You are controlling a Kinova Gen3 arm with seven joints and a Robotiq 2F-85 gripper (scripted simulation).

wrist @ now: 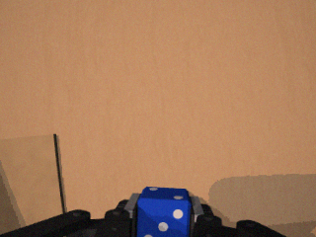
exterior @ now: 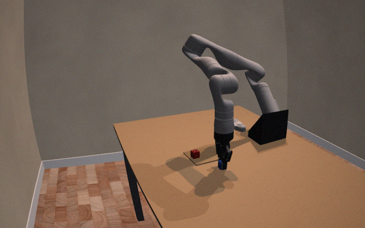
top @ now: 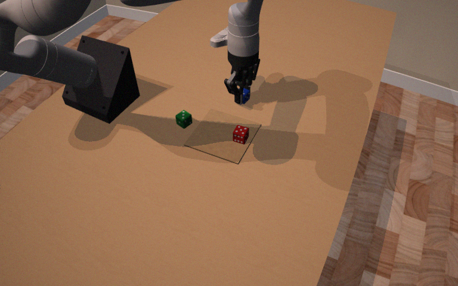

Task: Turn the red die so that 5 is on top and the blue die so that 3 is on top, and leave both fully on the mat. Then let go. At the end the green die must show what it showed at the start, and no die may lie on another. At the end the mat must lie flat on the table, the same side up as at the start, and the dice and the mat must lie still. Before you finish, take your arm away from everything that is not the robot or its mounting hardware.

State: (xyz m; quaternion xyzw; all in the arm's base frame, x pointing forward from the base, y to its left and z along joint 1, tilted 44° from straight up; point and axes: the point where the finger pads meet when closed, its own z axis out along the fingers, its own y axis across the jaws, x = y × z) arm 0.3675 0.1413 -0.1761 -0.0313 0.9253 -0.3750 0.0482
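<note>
My hand is right at the blue die. Round my hand: thin tan mat 140 mm to the right, 40 mm ahead, 20 mm below; then red die 130 mm to the right, 80 mm ahead; then green die 160 mm to the right, 70 mm behind.
</note>
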